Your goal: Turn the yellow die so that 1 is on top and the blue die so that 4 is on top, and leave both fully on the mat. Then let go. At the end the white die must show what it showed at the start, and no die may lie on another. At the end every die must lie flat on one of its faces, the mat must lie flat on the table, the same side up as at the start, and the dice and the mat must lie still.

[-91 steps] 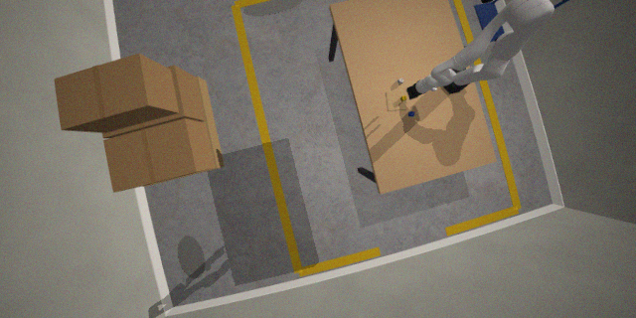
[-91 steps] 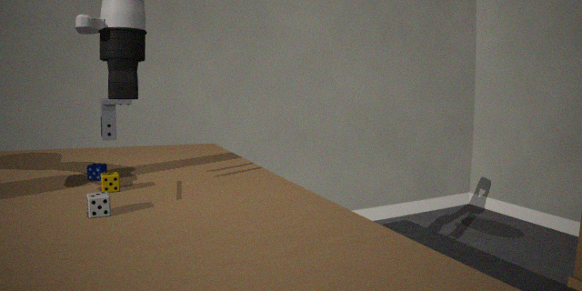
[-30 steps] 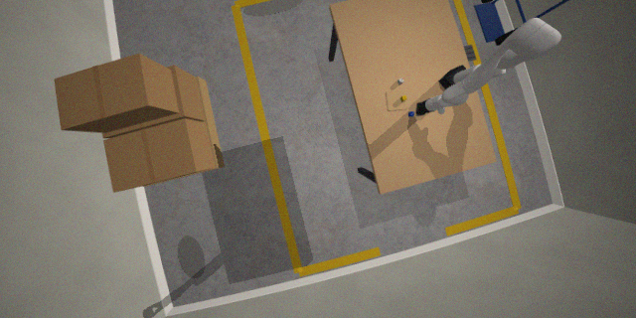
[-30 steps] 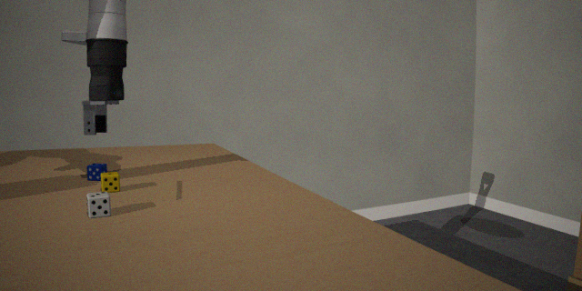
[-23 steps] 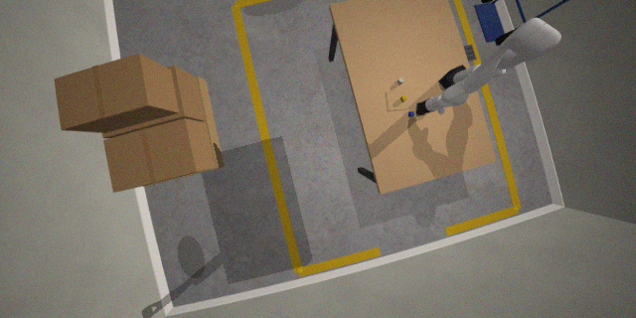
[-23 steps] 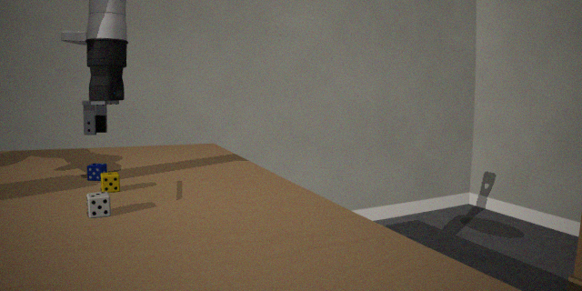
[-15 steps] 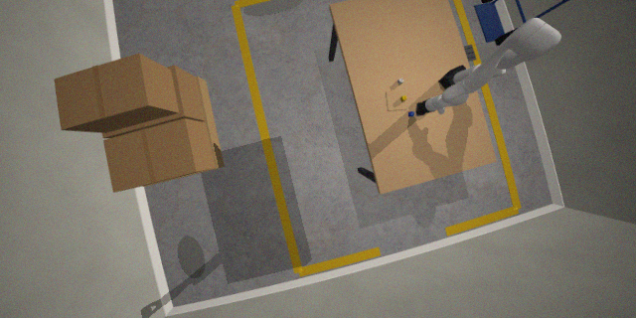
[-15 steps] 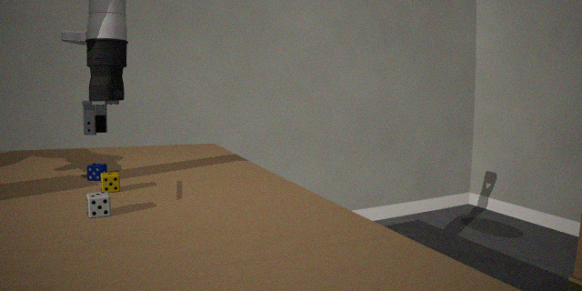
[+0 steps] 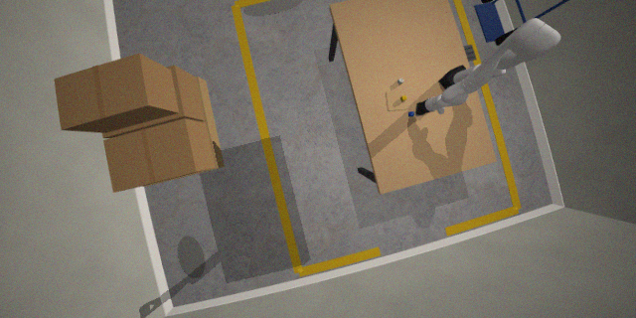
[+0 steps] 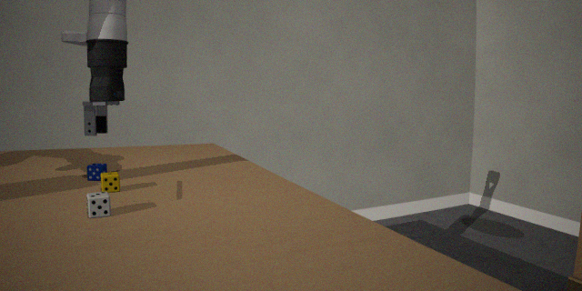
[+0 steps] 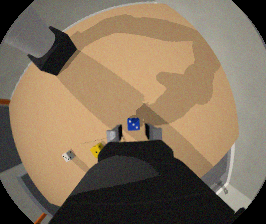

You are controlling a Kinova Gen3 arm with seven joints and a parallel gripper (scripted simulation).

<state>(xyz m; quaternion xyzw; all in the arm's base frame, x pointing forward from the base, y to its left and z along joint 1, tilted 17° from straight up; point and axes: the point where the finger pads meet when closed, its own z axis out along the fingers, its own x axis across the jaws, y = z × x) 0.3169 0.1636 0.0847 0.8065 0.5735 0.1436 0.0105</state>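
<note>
The blue die is 90 mm below my hand. From my hand the other things lie so: white die 250 mm to the right, 90 mm below, 30 mm ahead; then tan mat 110 mm to the right, 110 mm below, 80 mm ahead; then yellow die 120 mm to the right, 90 mm below, 40 mm ahead.
</note>
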